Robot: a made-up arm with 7 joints. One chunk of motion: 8 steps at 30 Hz.
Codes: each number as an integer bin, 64 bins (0 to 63) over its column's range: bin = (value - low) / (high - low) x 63, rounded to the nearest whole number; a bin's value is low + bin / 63 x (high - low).
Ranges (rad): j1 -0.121..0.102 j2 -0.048..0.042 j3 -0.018..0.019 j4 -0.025..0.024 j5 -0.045..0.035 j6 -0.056..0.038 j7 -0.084..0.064
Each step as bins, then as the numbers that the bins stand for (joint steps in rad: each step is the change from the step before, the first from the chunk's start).
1 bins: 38 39 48 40 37 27 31
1 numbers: 0.01351 0.00771 0.01019 0.00611 0.00198 -0.01571 -0.01117
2 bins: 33 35 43 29 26 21 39
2 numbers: -0.00419 0.00200 0.00725 -0.00244 -0.01198 -0.02467 0.00762
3 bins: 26 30 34 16 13 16 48
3 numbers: -0.02897 -0.00514 0.00197 -0.01256 -0.02849 -0.03213 0.02876
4 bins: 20 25 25 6 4 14 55
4 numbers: -0.05021 -0.01229 -0.00332 -0.02033 -0.03992 -0.03511 0.04521
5 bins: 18 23 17 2 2 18 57
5 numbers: -0.05729 -0.01514 -0.00802 -0.02344 -0.04246 -0.02914 0.04990
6 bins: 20 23 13 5 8 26 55
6 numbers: -0.05021 -0.01514 -0.01037 -0.02111 -0.03484 -0.01721 0.04521
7 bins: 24 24 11 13 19 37 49
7 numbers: -0.03605 -0.01371 -0.01154 -0.01489 -0.02087 -0.00079 0.03111
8 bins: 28 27 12 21 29 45 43
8 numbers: -0.02189 -0.00943 -0.01095 -0.00867 -0.00817 0.01114 0.01702
